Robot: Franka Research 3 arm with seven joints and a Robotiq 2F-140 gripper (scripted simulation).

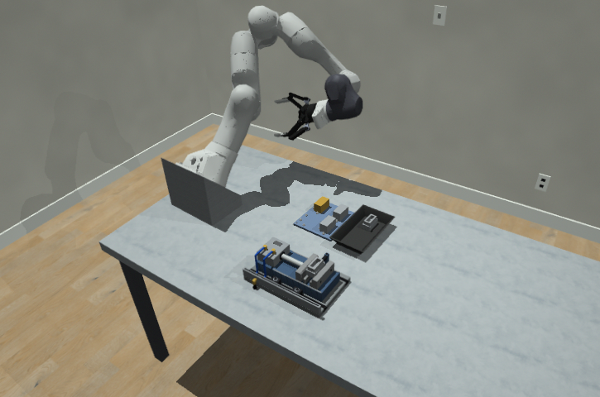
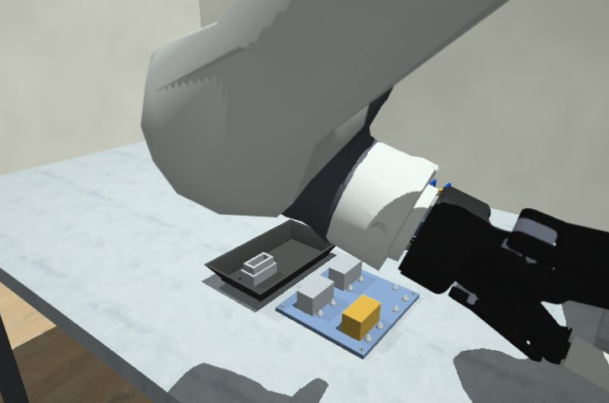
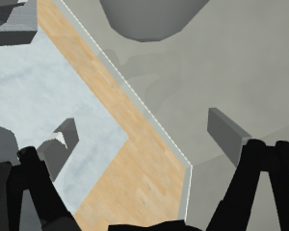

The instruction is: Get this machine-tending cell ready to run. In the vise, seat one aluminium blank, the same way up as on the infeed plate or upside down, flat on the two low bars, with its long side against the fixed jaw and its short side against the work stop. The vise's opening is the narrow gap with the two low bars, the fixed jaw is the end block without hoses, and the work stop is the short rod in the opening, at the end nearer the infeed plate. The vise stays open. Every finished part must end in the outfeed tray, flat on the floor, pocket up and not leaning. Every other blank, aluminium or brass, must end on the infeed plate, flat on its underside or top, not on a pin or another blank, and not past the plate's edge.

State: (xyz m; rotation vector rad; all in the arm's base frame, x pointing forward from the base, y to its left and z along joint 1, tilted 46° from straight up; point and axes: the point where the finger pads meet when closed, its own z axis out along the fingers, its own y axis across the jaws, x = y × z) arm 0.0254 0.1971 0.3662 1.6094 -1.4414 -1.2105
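Now: the brass blank 34 cm ahead of my hand, 16 cm to the right of it and 22 cm below it. The rest, counted from my hand: fixed jaw (59 cm ahead, 52 cm to the right, 17 cm below).
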